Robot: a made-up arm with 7 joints.
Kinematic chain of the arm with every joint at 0, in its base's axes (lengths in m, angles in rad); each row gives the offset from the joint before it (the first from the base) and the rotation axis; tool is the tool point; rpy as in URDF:
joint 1: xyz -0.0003 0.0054 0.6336 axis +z
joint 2: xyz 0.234 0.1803 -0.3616 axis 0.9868 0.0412 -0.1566
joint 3: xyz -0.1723 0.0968 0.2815 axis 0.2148 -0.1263 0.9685
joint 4: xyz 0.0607 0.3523 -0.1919 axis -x
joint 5: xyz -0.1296 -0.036 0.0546 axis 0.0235 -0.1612 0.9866
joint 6: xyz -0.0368 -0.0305 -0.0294 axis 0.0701 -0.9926 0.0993
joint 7: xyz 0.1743 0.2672 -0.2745 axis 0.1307 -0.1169 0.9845
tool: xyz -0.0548 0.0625 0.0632 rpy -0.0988 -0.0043 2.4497
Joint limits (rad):
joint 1: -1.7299..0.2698
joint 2: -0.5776..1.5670
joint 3: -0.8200..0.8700
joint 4: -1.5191..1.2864
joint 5: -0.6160..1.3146
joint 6: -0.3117..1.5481
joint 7: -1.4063..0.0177
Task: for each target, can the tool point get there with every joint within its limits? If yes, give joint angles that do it. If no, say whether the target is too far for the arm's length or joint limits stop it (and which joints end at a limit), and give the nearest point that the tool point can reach.
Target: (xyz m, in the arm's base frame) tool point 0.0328 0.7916 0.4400
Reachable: yes | joints -0.6619 0.5531 0.7084 0.1103 1.1657 -0.0076 -0.4421
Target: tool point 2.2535 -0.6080 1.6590
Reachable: no: too far | nearest point 0.8862 -0.2286 0.7735 | short by 1.673 m
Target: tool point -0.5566 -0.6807 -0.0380
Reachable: no: joint limits stop it (at a limit: joint 1, joint 2, joint 3, joint 5, joint 7) | nearest point -0.1848 -0.4604 0.3611 | short by 0.588 m
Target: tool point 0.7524 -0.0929 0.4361
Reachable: yes | joints -0.9052 -0.1341 -0.6680 -0.5117 -0.4372 1.2174 -0.9459
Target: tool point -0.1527 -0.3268 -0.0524
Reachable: no: joint limits stop it (at a limit: joint 1, joint 2, joint 3, joint 5, joint 7) | nearest point 0.0723 -0.3039 0.0000 | short by 0.232 m
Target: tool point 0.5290 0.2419 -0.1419
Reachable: yes | joints -1.3530 -0.3613 -0.1471 0.9849 0.9218 0.2771 -0.4504
